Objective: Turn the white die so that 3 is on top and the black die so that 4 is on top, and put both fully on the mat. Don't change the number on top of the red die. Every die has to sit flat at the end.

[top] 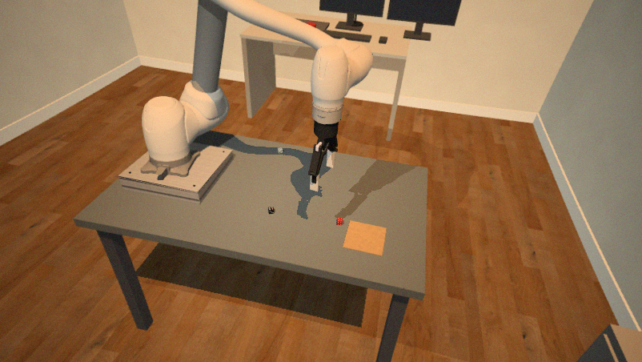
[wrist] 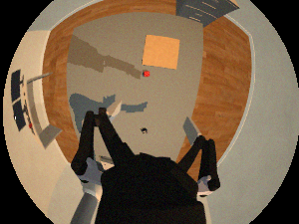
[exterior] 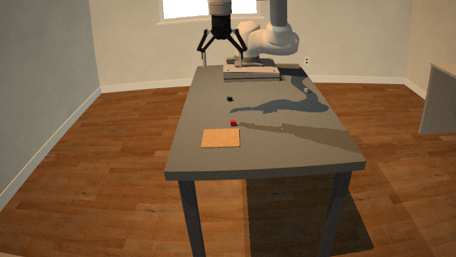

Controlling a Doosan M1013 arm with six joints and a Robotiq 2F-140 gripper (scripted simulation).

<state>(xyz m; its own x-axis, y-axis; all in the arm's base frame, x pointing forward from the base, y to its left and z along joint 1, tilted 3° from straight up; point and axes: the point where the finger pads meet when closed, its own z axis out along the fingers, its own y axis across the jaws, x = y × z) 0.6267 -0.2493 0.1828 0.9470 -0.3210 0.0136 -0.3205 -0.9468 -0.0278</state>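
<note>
Now: hand 19 cm past the black die, 5 cm to the right of it and 23 cm above it. Round my hand: white die 22 cm behind, 47 cm to the left, 23 cm below; orange mat 17 cm ahead, 4 cm to the right, 24 cm below; red die 8 cm ahead, 2 cm to the left, 23 cm below.
</note>
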